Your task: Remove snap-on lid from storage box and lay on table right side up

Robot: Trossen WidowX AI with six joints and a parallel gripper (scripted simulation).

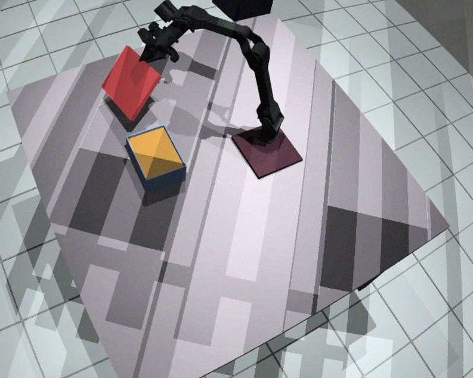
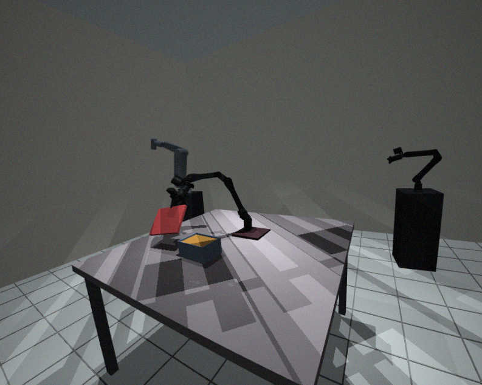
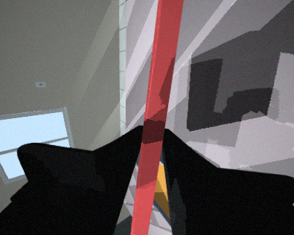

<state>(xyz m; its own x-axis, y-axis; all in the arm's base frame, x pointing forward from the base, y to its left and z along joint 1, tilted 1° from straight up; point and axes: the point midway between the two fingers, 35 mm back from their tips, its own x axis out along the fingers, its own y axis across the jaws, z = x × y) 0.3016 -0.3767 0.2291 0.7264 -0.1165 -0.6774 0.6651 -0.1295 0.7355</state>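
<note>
My gripper tip is 6 cm short of the red lid, 1 cm to the right of it and 6 cm above it. From my gripper tip the other things lie so: storage box (11 cm ahead, 27 cm to the left, 18 cm below).
</note>
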